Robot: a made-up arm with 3 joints. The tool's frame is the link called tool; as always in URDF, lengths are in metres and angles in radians. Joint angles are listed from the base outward.
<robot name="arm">
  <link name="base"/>
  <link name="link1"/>
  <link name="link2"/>
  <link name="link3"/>
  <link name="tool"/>
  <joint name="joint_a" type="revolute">
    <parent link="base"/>
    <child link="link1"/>
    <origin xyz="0 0 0.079" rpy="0 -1.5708 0"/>
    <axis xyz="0 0 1"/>
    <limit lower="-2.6" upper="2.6"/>
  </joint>
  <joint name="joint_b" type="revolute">
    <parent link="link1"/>
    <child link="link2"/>
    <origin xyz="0.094 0.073 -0.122" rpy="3.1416 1.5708 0"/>
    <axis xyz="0 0 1"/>
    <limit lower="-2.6" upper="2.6"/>
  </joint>
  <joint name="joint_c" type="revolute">
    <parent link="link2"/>
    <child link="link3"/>
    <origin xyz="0.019 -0.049 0.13" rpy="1.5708 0 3.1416"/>
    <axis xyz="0 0 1"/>
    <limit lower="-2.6" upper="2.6"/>
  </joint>
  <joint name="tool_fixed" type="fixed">
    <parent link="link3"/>
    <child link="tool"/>
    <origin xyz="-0.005 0.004 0.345" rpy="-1.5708 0 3.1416"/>
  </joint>
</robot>
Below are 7 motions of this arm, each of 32 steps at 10 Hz.
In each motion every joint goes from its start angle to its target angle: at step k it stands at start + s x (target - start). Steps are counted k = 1, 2, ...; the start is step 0. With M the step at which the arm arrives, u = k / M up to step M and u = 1 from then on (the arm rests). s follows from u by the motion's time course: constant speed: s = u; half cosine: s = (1 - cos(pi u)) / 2; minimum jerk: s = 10 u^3 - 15 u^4 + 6 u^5.
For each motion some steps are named. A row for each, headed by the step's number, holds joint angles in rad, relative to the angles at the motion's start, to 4 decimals.
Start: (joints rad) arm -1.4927 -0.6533 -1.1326
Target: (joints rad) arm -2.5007 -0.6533 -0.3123
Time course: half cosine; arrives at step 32
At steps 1, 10, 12, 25, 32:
1: -0.0024 0.0000 0.0020
10: -0.2240 0.0000 0.1823
12: -0.3111 0.0000 0.2532
25: -0.8936 0.0000 0.7272
32: -1.0080 0.0000 0.8203

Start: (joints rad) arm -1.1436 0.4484 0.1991
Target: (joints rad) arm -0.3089 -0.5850 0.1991
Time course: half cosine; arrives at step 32
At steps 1, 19, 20, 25, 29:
1: 0.0020 -0.0025 0.0000
19: 0.5385 -0.6667 0.0000
20: 0.5771 -0.7144 0.0000
25: 0.7400 -0.9161 0.0000
29: 0.8167 -1.0112 0.0000

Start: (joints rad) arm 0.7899 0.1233 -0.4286
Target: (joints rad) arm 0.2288 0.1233 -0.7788
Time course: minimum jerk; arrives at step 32
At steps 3, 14, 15, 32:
3: -0.0040 0.0000 -0.0025
14: -0.2155 0.0000 -0.1345
15: -0.2478 0.0000 -0.1546
32: -0.5611 0.0000 -0.3502

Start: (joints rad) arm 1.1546 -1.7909 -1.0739
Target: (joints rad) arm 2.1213 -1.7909 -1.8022
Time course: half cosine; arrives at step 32
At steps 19, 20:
19: 0.6237 0.0000 -0.4699
20: 0.6683 0.0000 -0.5035

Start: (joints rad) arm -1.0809 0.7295 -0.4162
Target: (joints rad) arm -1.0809 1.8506 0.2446
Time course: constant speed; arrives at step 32
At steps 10, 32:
10: 0.0000 0.3503 0.2065
32: 0.0000 1.1211 0.6608

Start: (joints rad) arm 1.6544 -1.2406 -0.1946
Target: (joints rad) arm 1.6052 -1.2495 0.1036
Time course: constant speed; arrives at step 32
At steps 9, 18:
9: -0.0138 -0.0025 0.0839
18: -0.0277 -0.0050 0.1677

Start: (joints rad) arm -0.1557 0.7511 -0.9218
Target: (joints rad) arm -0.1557 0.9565 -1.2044
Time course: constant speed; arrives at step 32
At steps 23, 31, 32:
23: 0.0000 0.1476 -0.2031
31: 0.0000 0.1990 -0.2738
32: 0.0000 0.2054 -0.2826

